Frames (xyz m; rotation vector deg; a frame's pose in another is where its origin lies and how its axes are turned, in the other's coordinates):
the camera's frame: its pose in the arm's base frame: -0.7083 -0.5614 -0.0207 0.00 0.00 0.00
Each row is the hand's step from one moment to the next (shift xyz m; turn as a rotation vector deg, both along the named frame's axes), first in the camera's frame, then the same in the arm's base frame.
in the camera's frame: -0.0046 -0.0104 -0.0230 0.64 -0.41 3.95
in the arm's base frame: -0.0046 -0.0104 -0.0230 0.64 -0.41 3.95
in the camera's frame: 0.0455 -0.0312 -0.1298 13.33 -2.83 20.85
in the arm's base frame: 0.0455 -0.0312 -0.1298 13.33 -2.83 20.85
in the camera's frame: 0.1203 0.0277 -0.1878 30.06 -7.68 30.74
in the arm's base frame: 0.1203 0.0277 -0.1878 30.06 -7.68 30.74
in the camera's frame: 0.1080 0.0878 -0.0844 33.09 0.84 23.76
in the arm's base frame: 0.1080 0.0878 -0.0844 33.09 0.84 23.76
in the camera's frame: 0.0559 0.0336 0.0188 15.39 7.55 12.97
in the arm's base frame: 0.0559 0.0336 0.0188 15.39 7.55 12.97
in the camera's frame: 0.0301 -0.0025 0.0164 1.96 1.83 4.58
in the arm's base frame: 0.0301 -0.0025 0.0164 1.96 1.83 4.58
